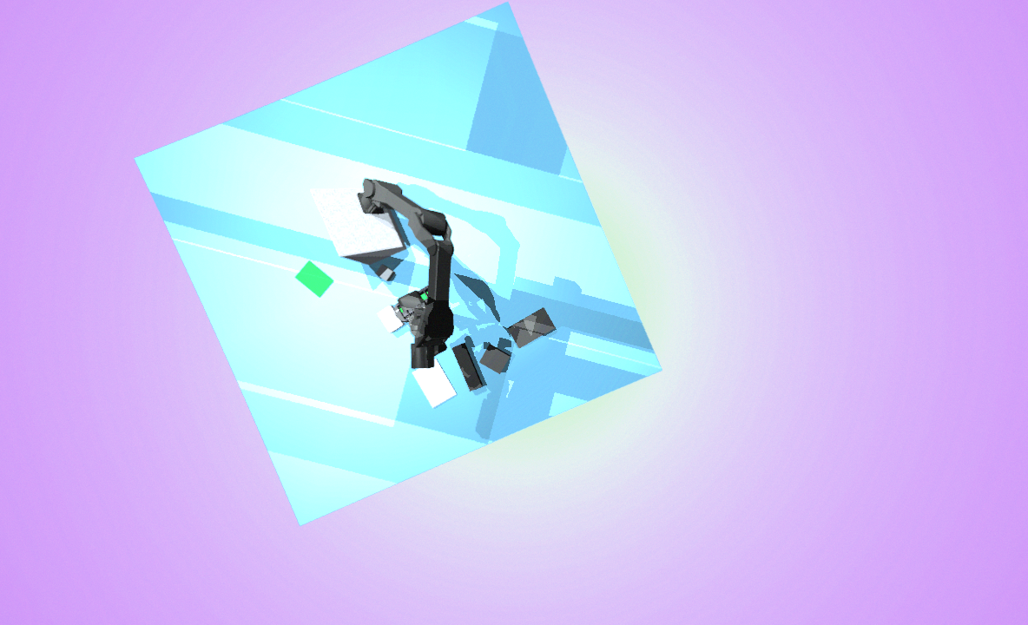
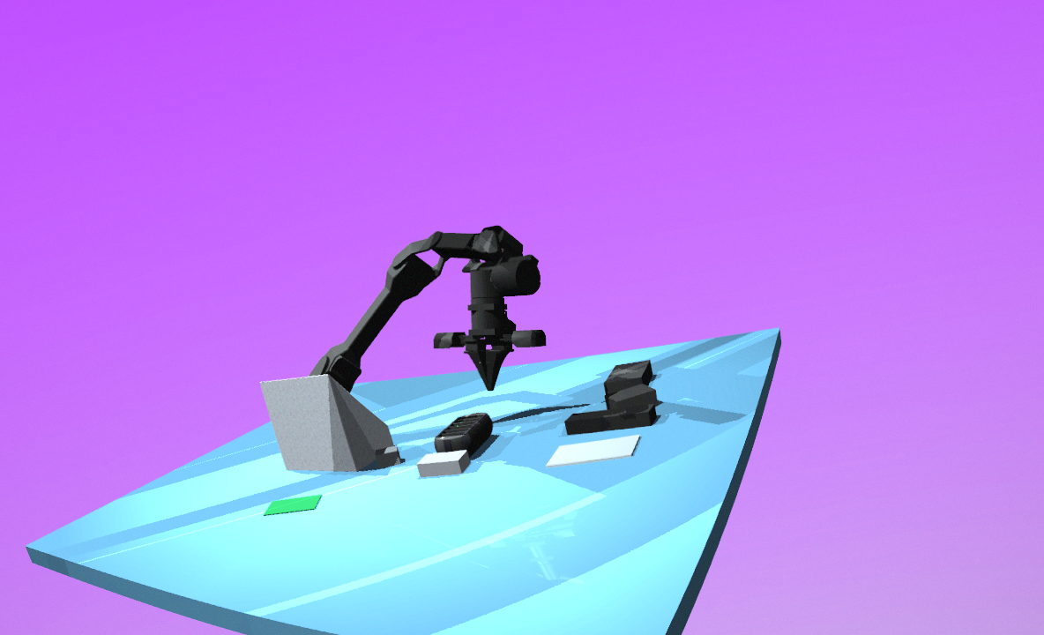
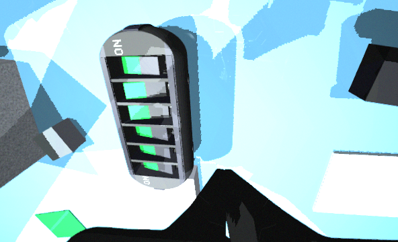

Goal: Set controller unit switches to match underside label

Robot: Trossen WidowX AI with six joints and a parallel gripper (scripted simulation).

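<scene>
Right now the light grey block is 12 cm to the right of my gripper tip, 9 cm below it and 5 cm behind it. Round my gripper tip: white-grey cube: 20 cm behind, 9 cm below, 8 cm to the right; dark bar: 18 cm ahead, 9 cm below, 6 cm to the left; white plate: 20 cm ahead, 10 cm below, 6 cm to the right.
</scene>
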